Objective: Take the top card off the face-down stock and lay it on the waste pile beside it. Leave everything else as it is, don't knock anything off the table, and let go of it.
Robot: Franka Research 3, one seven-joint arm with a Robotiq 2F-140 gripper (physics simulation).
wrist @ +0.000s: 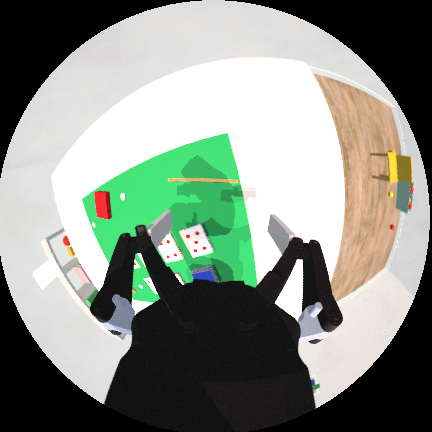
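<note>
The face-down stock (205, 274) shows its blue back near the lower middle of the wrist view, its near part hidden by the gripper's body. A white face-up card (202, 238) with red spots lies just beyond it, seemingly the top of the waste pile. My gripper (219, 220) is open and empty, its fingers wide apart above the table. In the view, the left finger is left of the face-up card and the right finger is past the mat's right edge.
The cards lie on a green mat (150, 175) on a white table (280, 110). Another spotted card (172, 248) lies left of the waste card, with more cards partly hidden behind the left finger. A thin orange stick (202, 180) and a red box (102, 205) are farther off on the mat.
</note>
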